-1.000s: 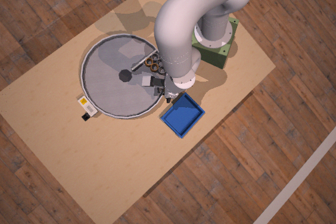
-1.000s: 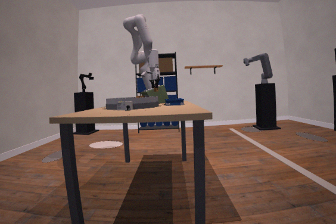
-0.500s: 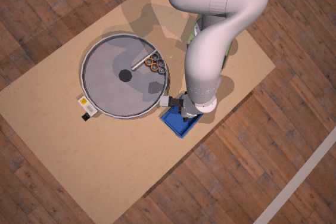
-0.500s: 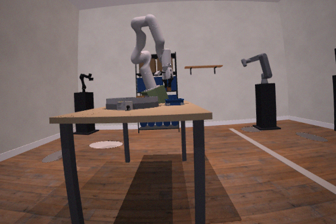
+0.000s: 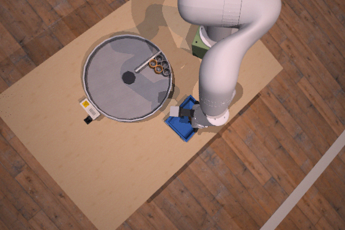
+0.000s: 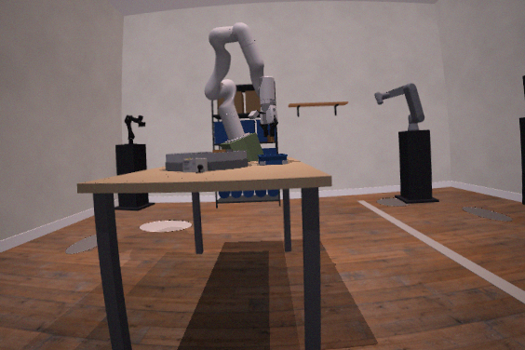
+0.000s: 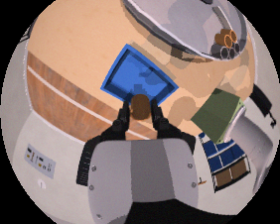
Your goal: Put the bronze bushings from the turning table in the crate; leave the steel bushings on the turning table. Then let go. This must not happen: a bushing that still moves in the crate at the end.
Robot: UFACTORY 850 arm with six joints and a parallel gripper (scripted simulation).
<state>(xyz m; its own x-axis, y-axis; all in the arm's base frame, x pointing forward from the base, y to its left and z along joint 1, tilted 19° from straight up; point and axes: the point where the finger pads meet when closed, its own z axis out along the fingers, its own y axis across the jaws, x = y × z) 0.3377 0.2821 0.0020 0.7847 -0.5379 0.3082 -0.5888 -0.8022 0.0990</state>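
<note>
Right now my hand is 15 cm above the blue crate, 1 cm to the right of it and 1 cm past it. Also, from my hand: round grey turning table 32 cm to the right, 14 cm ahead, 12 cm below.
</note>
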